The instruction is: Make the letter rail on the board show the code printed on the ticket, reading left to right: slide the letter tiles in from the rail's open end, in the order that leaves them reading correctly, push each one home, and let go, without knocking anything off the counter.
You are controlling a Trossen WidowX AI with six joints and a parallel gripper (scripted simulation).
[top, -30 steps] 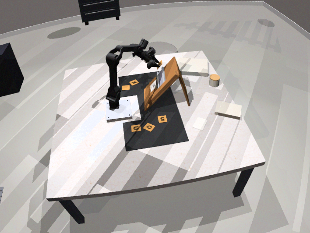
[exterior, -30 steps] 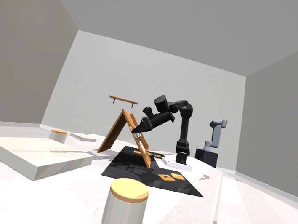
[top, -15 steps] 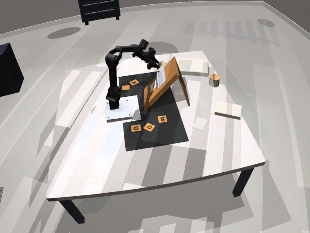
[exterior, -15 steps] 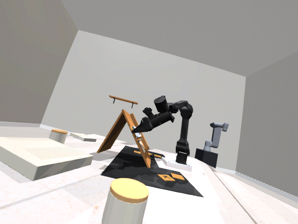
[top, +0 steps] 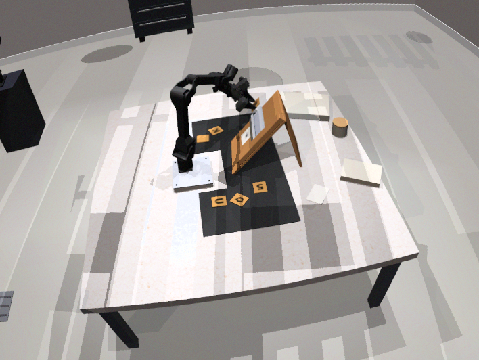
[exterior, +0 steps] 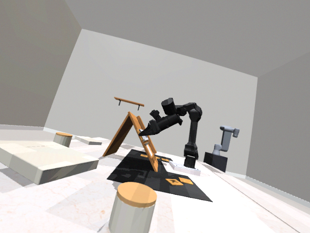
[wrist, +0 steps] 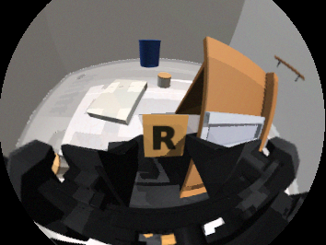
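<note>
My gripper tip is 130 mm to the left of the white ticket, 70 mm past it and 70 mm above it. Round my gripper tip: orange letter tile (right at my gripper tip); black mat (210 mm to the right, 170 mm behind, 160 mm below); white card (480 mm to the right, 160 mm below, 160 mm ahead).
</note>
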